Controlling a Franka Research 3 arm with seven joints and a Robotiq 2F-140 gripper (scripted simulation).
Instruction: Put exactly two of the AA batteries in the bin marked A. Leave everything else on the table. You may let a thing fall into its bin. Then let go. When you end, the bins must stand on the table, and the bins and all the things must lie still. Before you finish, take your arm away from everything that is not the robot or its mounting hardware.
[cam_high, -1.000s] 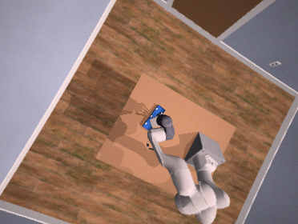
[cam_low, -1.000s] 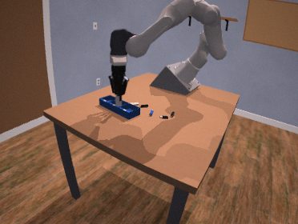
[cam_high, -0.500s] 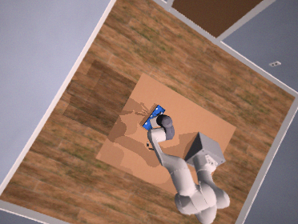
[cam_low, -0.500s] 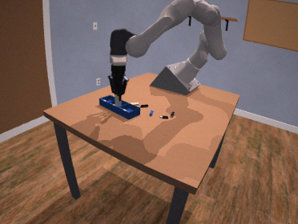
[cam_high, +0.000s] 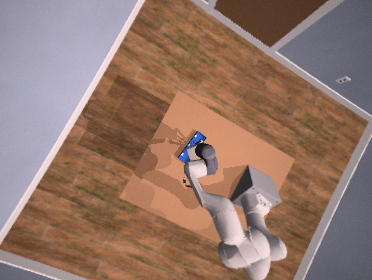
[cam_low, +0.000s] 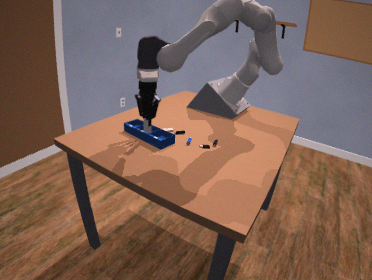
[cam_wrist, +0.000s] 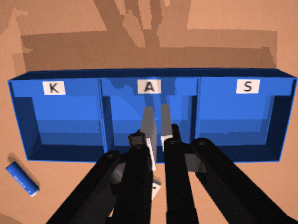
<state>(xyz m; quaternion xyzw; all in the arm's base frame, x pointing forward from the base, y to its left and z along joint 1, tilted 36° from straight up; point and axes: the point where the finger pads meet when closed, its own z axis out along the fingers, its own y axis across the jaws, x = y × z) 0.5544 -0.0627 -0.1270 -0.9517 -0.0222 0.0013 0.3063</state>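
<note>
The blue bin lies 1 cm to the left of my hand and 3 cm below it. Also, from my hand: blue AA battery (7 cm behind, 18 cm to the left, 4 cm below); white domino (10 cm behind, 3 cm to the left, 4 cm below); dark AA battery (11 cm behind, 10 cm to the left, 4 cm below).
</note>
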